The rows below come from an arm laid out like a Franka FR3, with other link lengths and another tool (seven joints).
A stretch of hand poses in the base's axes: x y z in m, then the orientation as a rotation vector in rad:
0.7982 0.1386 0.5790 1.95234 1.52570 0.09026
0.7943 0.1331 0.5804 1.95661 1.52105 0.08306
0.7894 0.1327 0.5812 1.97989 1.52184 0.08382
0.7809 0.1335 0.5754 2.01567 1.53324 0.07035
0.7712 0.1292 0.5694 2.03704 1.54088 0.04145
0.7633 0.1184 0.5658 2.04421 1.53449 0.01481
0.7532 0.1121 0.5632 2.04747 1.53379 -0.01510
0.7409 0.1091 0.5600 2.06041 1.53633 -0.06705
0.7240 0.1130 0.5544 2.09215 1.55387 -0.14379
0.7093 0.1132 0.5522 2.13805 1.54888 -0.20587
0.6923 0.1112 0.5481 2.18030 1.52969 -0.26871
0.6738 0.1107 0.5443 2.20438 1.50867 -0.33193
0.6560 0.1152 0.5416 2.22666 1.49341 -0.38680
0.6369 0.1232 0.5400 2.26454 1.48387 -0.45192
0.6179 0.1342 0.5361 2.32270 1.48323 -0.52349
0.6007 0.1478 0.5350 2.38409 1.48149 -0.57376
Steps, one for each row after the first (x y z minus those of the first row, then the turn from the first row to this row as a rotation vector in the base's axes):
-0.0039 -0.0055 0.0014 -0.00186 0.00317 -0.00631
-0.0088 -0.0059 0.0022 0.01543 0.01230 -0.01542
-0.0173 -0.0051 -0.0036 0.03875 0.03979 -0.02692
-0.0270 -0.0094 -0.0096 0.04368 0.06809 -0.03830
-0.0349 -0.0202 -0.0132 0.03493 0.08232 -0.05143
-0.0450 -0.0265 -0.0158 0.02403 0.09993 -0.06045
-0.0573 -0.0295 -0.0190 0.01222 0.13560 -0.07676
-0.0742 -0.0256 -0.0246 0.01026 0.20060 -0.09749
-0.0889 -0.0254 -0.0268 0.01855 0.25153 -0.13278
-0.1059 -0.0274 -0.0309 0.02050 0.29505 -0.17451
-0.1244 -0.0279 -0.0347 0.00940 0.33176 -0.21027
-0.1422 -0.0234 -0.0374 0.00285 0.36610 -0.23981
-0.1613 -0.0154 -0.0390 0.00809 0.41557 -0.27335
-0.1803 -0.0044 -0.0429 0.03179 0.48080 -0.30907
-0.1975 0.0092 -0.0440 0.06548 0.53363 -0.34065

